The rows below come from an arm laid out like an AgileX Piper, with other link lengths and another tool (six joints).
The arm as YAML. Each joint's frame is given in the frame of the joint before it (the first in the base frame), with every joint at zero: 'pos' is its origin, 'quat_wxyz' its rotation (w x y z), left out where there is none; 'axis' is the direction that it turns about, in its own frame. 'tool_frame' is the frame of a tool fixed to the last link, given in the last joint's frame.
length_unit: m
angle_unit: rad
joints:
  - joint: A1
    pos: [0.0, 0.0, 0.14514]
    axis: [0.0, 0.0, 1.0]
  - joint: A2
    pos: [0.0, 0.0, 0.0]
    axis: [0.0, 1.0, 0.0]
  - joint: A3
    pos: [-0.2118, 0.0, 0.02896]
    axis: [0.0, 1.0, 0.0]
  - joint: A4
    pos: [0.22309, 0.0, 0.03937]
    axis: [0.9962, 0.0, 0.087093]
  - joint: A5
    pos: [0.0, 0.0, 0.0]
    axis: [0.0, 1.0, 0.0]
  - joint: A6
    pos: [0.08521, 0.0, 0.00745]
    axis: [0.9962, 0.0, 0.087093]
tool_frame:
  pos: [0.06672, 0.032, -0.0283]
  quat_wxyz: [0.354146, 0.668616, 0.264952, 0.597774]
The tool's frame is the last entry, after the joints.
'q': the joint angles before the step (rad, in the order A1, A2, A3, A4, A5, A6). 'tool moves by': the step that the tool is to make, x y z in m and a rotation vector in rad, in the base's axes. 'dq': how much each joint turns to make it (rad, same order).
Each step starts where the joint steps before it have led.
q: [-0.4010 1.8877 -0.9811 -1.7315 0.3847 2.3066]
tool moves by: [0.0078 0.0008 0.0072 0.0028 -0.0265 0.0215]
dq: [0.0000 -0.0010 -0.0269 -0.0049 -0.0246 -0.0017]
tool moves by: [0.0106 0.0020 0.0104 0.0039 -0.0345 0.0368]
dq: [0.0001 -0.0018 -0.0381 -0.0043 -0.0393 -0.0096]
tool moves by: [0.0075 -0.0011 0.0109 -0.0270 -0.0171 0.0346]
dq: [-0.0002 -0.0058 -0.0348 -0.0006 -0.0159 -0.0380]
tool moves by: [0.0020 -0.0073 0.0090 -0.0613 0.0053 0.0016]
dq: [0.0001 -0.0072 -0.0243 0.0090 0.0338 -0.0578]
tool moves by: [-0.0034 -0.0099 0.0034 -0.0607 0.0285 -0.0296]
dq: [-0.0001 -0.0019 -0.0121 0.0325 0.0618 -0.0714]
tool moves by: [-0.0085 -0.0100 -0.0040 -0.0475 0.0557 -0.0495]
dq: [-0.0001 0.0077 -0.0015 0.0529 0.0763 -0.0813]
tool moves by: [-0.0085 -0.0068 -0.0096 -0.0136 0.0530 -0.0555]
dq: [0.0000 0.0218 -0.0004 0.0544 0.0629 -0.0517]
